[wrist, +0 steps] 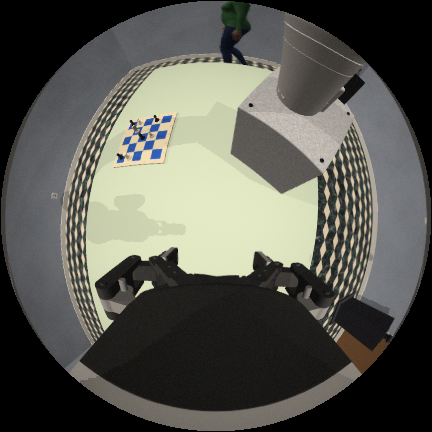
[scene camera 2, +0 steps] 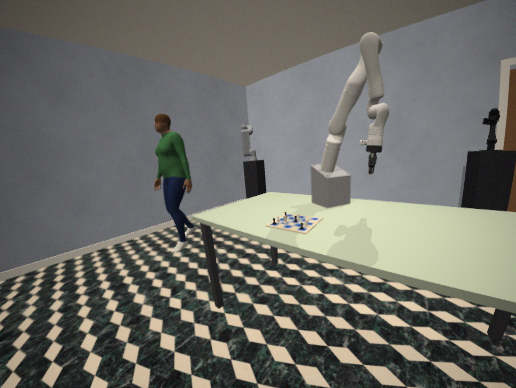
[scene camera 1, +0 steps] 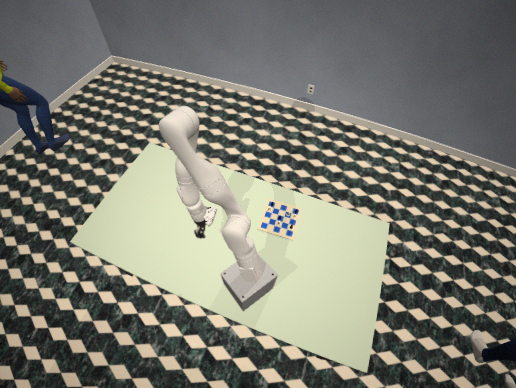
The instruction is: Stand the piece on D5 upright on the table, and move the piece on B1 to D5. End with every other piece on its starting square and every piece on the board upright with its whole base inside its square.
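Frame: origin at the arm's base, x ahead, y left, z up, level; centimetres.
Seen in the pictures: gripper, between the fingertips: (wrist: 215, 258) (scene camera 2: 370, 173) (scene camera 1: 207, 228); arm's base, origin of its link: (wrist: 298, 96) (scene camera 2: 326, 169) (scene camera 1: 253, 272).
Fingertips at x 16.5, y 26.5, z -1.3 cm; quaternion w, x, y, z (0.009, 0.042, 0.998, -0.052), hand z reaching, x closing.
Offsets run from my fingertips to a thing's top centre. Level surfaces: height alone.
The chessboard {dx +25.1, dy -34.5, dz -21.5 cm} (scene camera 1: 276, 229) (scene camera 2: 314, 218) (wrist: 156, 154), blue and cream, lies on the table. Small black and white pieces stand on it. In the wrist view a black piece {dx +33.3, dy -28.0, dz -18.3 cm} (wrist: 120, 157) and a white piece {dx +29.5, dy -26.9, dz -18.2 cm} (wrist: 128, 157) are near one corner, a black piece {dx +25.0, dy -34.1, dz -18.3 cm} (wrist: 142, 136) and a white piece {dx +21.3, dy -34.1, dz -18.3 cm} (wrist: 151, 134) near the middle, and a black piece {dx +20.6, dy -41.7, dz -18.3 cm} (wrist: 156, 118) at the far side. More pieces cluster at the far left corner. Square names do not show, and which piece lies down is too small to tell. My gripper (scene camera 1: 200, 232) (scene camera 2: 371, 171) (wrist: 215, 258) is open and empty, high above the table and well to the side of the board.
The green table {dz -22.1 cm} (scene camera 1: 320, 280) (scene camera 2: 425, 230) (wrist: 225, 215) carries the grey robot base (scene camera 1: 250, 286) (scene camera 2: 330, 190) (wrist: 270, 155) near the board. The arm's shadow falls on the table. A person in green (scene camera 2: 171, 155) (wrist: 235, 17) is beyond the table.
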